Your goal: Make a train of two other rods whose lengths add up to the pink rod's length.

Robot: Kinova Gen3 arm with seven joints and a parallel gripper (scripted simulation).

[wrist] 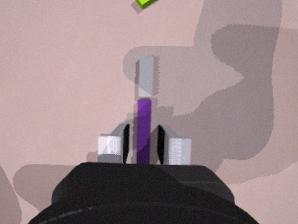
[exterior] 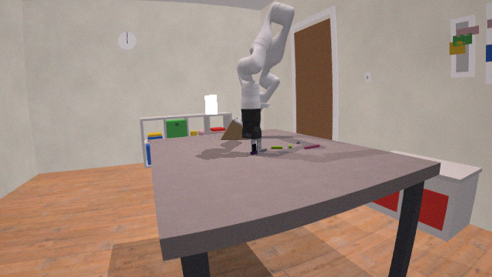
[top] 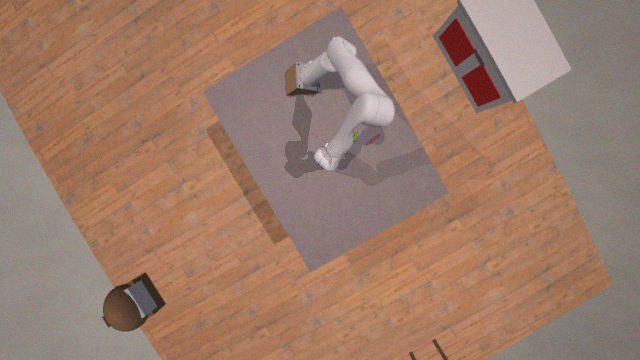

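The purple rod is 1 cm below my hand. Round my hand: dark grey rod (4 cm to the left, 3 cm behind, 1 cm below); pink rod (26 cm to the left, 2 cm behind, 1 cm below).
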